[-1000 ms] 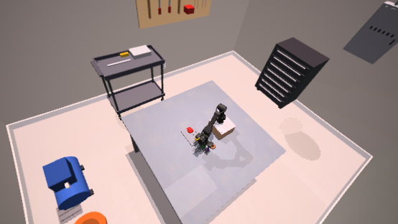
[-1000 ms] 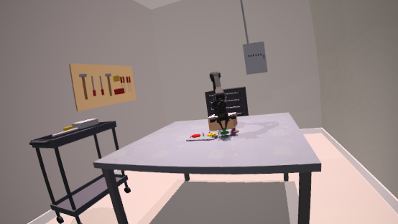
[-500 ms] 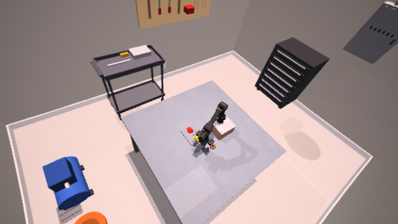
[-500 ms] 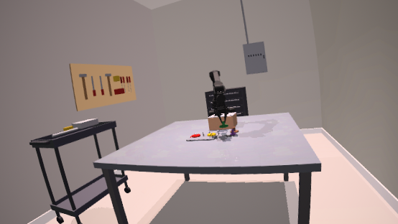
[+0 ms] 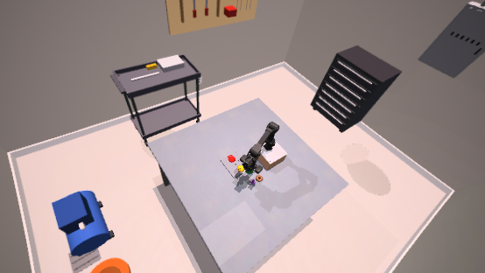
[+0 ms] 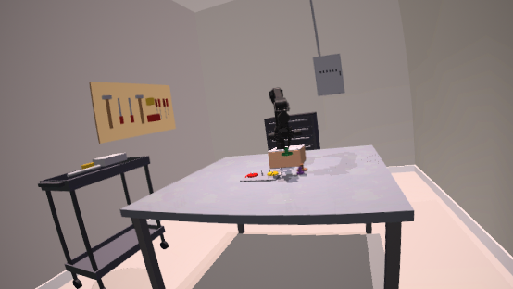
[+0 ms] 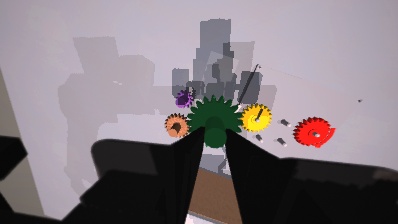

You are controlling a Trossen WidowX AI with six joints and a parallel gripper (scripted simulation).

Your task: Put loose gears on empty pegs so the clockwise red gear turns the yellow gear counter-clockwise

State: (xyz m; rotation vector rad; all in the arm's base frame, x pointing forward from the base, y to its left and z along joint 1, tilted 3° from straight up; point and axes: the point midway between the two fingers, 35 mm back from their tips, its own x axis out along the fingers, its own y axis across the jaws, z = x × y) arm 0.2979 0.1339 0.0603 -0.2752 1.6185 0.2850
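The purple gear lies 13 cm below my gripper tip, 6 cm to the left of it and 2 cm behind it. Round my gripper tip: red gear: 22 cm to the right, 13 cm below, 2 cm ahead; then yellow gear: 13 cm below, 10 cm to the right; then green gear: 1 cm below.
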